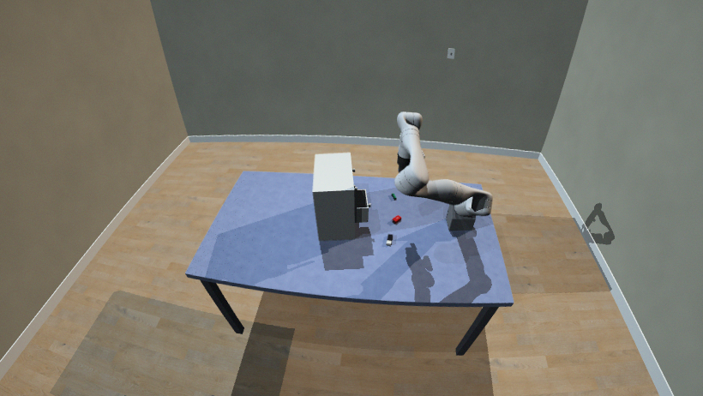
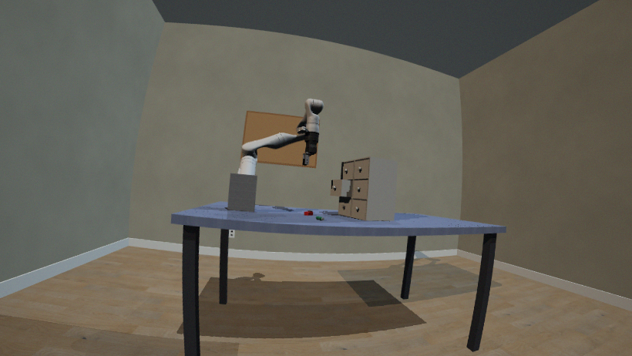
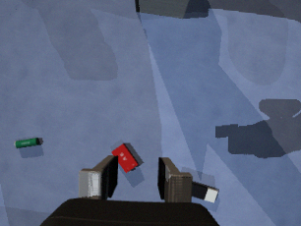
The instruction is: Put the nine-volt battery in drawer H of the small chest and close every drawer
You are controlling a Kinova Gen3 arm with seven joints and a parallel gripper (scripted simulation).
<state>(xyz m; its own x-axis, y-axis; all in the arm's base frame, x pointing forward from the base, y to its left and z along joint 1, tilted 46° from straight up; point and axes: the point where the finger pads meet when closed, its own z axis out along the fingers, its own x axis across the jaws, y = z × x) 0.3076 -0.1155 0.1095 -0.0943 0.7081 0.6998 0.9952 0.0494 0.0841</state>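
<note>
My gripper is now 40 mm short of the nine-volt battery, 20 mm to the left of it and 280 mm above it.
</note>
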